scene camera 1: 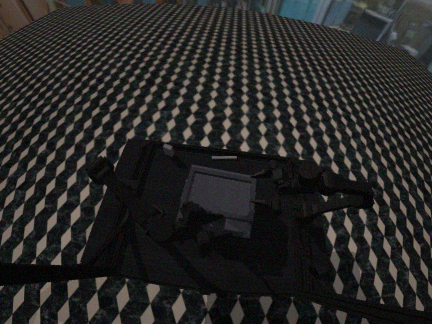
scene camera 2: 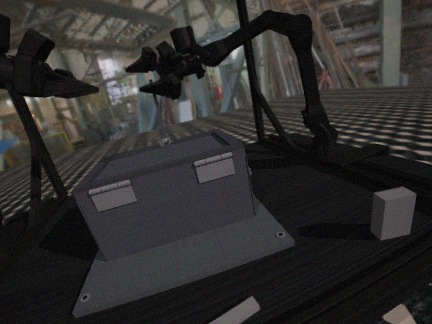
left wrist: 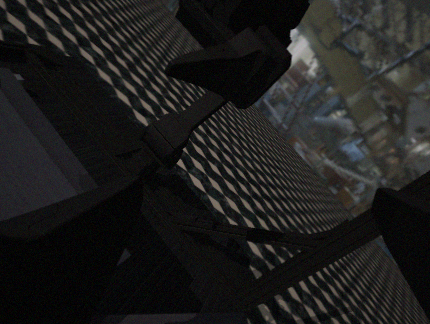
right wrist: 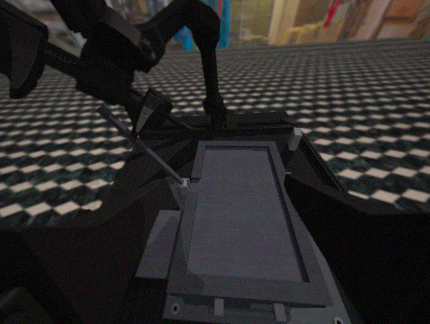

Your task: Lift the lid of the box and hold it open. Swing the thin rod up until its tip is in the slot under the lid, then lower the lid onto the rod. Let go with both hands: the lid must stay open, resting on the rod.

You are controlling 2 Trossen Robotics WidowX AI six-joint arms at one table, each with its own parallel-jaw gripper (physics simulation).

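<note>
The grey box has its lid down. The thin rod stands tilted upward from a small bracket at the box edge away from the hinges. My left gripper is open, above the box on the rod's side; in the right wrist view the rod crosses near one of its fingers. My right gripper is open and empty, over the lid's end at the right in scene camera 1. The slot under the lid is hidden.
The box's base plate extends beyond the hinge side. A pale block and a pale strip lie on the dark table on that side. Dark frame posts stand around the table.
</note>
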